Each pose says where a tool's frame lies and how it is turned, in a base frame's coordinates. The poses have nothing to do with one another.
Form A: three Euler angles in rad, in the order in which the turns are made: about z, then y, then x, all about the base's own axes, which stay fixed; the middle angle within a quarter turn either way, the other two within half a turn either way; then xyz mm.
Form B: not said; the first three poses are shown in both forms.
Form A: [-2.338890 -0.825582 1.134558 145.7 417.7 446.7]
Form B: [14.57 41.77 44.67 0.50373 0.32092 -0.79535 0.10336]
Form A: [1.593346 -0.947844 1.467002 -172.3 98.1 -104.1]
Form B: [-17.23 9.81 -10.41 0.17403 -0.66294 0.25902 0.68054]
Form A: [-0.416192 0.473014 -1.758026 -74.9 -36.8 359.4]
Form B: [-7.49 -3.68 35.94 -0.76340 -0.00843 -0.30467 0.56950]
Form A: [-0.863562 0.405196 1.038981 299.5 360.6 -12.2]
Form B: [29.95 36.06 -1.22 0.36856 0.36214 -0.26513 0.81408]
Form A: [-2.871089 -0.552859 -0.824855 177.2 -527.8 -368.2]
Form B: [17.72 -52.78 -36.82 0.19576 -0.41581 -0.85857 0.22724]
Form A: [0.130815 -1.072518 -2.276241 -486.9 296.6 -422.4]
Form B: [-48.69 29.66 -42.24 -0.79274 -0.16276 0.48641 0.32935]
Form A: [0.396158 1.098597 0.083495 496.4 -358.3 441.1]
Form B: [49.64 -35.83 44.11 0.13755 0.50443 0.18905 0.83120]
